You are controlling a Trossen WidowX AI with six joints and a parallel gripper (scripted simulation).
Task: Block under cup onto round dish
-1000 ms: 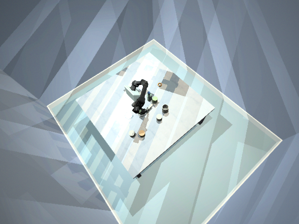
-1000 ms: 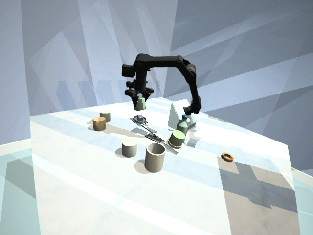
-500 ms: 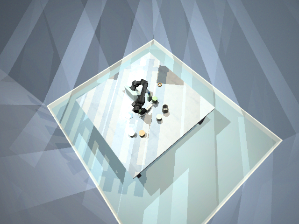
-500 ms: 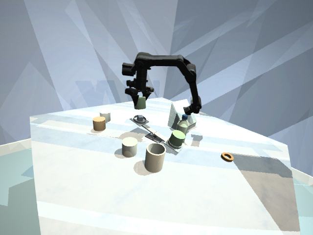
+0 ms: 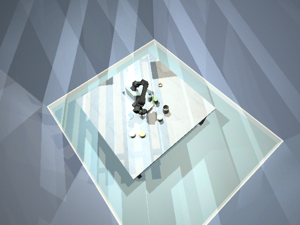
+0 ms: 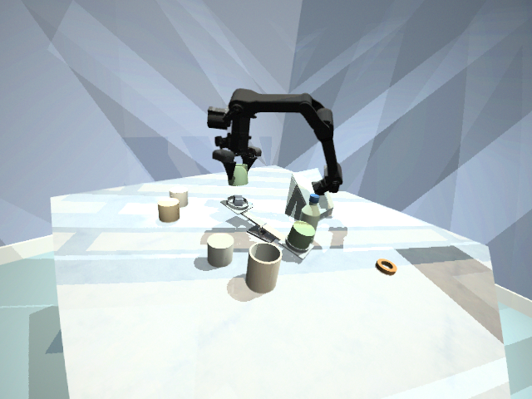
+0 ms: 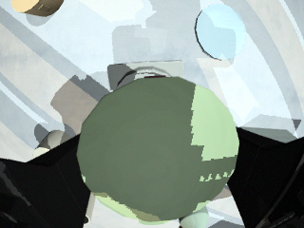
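Right now my gripper tip is 10 mm to the right of the grey block and 80 mm above it. Round my gripper tip: pale blue round dish: 110 mm behind, 120 mm to the right, 170 mm below; then tan cylinder: 190 mm ahead, 100 mm to the right, 130 mm below; then blue-capped bottle: 150 mm behind, 230 mm to the left, 60 mm below.
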